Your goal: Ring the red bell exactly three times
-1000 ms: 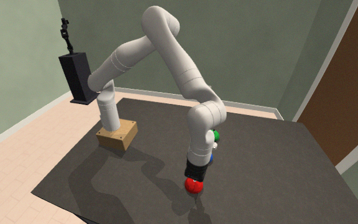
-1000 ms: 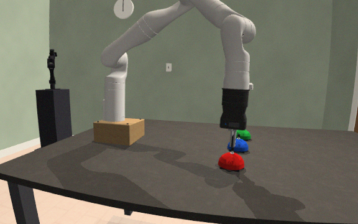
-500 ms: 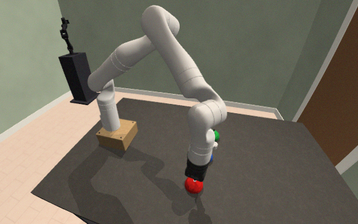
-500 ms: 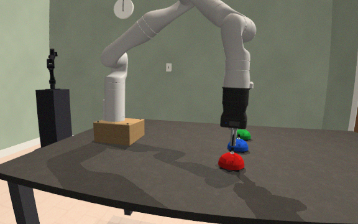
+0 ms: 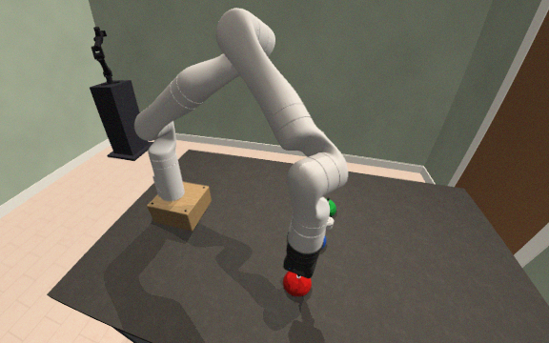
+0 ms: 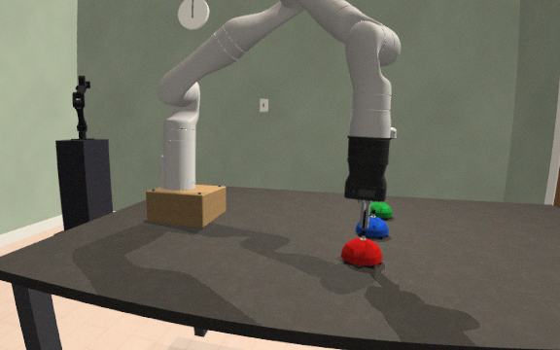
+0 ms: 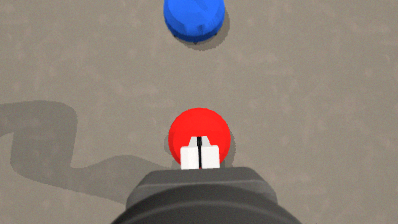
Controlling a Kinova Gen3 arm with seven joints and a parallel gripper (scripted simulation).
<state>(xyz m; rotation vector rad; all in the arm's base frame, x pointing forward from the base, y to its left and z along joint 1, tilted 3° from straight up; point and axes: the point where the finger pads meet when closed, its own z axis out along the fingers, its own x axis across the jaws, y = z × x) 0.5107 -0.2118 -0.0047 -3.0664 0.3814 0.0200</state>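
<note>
Right now my hand is 50 mm above the red bell. From my hand the other things lie so: green bell 340 mm to the left, 90 mm ahead, 50 mm below; blue bell 170 mm to the left, 50 mm below, 40 mm ahead.
</note>
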